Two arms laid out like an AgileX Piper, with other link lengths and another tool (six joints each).
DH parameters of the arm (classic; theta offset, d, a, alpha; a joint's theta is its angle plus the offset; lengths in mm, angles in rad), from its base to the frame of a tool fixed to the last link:
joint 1: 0 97.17 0 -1.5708
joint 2: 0.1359 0 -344.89 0
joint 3: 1.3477 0 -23.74 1.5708
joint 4: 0 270.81 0 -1.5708
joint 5: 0 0 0 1.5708
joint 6: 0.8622 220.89 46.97 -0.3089
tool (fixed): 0 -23.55 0 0
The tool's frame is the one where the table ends.
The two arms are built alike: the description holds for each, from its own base.
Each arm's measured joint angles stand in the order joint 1, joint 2, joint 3, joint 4, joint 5, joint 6.
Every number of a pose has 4 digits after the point. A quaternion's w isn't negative.
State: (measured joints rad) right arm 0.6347 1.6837 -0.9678 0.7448 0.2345 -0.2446; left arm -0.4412 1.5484 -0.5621 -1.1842 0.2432 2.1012
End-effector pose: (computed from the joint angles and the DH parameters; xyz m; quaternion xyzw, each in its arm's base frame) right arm 0.3073 0.3193 0.1434 0.2697 0.8116 0.4833 0.1869; left arm 0.3086 -0.1436 0.0736 0.8147 0.3711 0.1518 0.4189
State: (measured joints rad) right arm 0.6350 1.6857 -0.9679 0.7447 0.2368 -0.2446; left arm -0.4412 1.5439 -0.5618 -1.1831 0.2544 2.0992
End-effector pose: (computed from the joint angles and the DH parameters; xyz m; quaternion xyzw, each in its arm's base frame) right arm 0.3068 0.3195 0.1424 0.2697 0.8125 0.4824 0.1853; left arm 0.3070 -0.1452 0.0744 0.8145 0.3702 0.1476 0.4216
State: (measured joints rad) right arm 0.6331 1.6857 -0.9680 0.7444 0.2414 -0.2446; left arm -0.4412 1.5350 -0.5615 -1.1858 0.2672 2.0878
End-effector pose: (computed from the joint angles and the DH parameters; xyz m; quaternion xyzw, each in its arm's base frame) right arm 0.3066 0.3190 0.1422 0.2702 0.8131 0.4818 0.1837; left arm 0.3049 -0.1468 0.0765 0.8109 0.3743 0.1429 0.4265
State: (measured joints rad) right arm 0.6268 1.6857 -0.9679 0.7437 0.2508 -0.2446; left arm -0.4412 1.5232 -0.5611 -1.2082 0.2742 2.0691
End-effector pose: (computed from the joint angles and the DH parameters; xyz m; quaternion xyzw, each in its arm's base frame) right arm 0.3067 0.3171 0.1416 0.2721 0.8141 0.4800 0.1811; left arm 0.3032 -0.1479 0.0797 0.8000 0.3895 0.1400 0.4343
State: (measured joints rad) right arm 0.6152 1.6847 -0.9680 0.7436 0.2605 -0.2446; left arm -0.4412 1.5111 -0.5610 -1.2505 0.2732 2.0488
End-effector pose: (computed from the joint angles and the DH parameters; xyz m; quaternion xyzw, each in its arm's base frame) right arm 0.3085 0.3136 0.1415 0.2764 0.8140 0.4783 0.1797; left arm 0.3026 -0.1484 0.0833 0.7827 0.4137 0.1395 0.4437
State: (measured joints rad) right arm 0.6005 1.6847 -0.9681 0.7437 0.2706 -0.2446; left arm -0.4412 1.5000 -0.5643 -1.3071 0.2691 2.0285
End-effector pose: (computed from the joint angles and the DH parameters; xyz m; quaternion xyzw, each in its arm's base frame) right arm 0.3111 0.3092 0.1410 0.2820 0.8136 0.4760 0.1786; left arm 0.3032 -0.1492 0.0879 0.7600 0.4427 0.1395 0.4549
